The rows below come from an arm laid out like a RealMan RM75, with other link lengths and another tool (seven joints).
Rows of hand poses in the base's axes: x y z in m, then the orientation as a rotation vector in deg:
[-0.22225 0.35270 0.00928 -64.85 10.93 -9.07]
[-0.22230 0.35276 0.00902 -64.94 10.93 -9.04]
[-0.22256 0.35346 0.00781 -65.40 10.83 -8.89]
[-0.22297 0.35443 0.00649 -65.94 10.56 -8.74]
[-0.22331 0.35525 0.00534 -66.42 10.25 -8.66]
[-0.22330 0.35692 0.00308 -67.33 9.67 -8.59]
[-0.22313 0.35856 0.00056 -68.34 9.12 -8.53]
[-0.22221 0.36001 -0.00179 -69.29 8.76 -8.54]
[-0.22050 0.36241 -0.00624 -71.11 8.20 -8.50]
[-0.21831 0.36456 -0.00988 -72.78 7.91 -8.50]
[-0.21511 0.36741 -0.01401 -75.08 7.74 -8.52]
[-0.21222 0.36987 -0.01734 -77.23 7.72 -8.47]
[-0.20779 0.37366 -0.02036 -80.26 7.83 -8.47]
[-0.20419 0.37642 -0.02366 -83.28 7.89 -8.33]
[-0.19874 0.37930 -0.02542 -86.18 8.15 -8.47]
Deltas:
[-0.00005 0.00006 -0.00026 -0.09 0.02 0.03]
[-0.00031 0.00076 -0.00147 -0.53 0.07 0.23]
[-0.00072 0.00173 -0.00279 -1.06 -0.02 0.51]
[-0.00106 0.00255 -0.00394 -1.54 -0.17 0.76]
[-0.00105 0.00422 -0.00620 -2.45 -0.50 1.16]
[-0.00088 0.00586 -0.00872 -3.47 -0.80 1.54]
[0.00004 0.00731 -0.01107 -4.43 -0.99 1.76]
[0.00175 0.00971 -0.01552 -6.25 -1.21 2.17]
[0.00394 0.01186 -0.01916 -7.92 -1.26 2.40]
[0.00714 0.01471 -0.02329 -10.21 -1.15 2.58]
[0.01003 0.01717 -0.02662 -12.34 -0.90 2.73]
[0.01446 0.02096 -0.02964 -15.34 -0.48 2.81]
[0.01806 0.02372 -0.03294 -18.31 -0.03 3.02]
[0.02351 0.02660 -0.03470 -21.19 0.43 2.90]

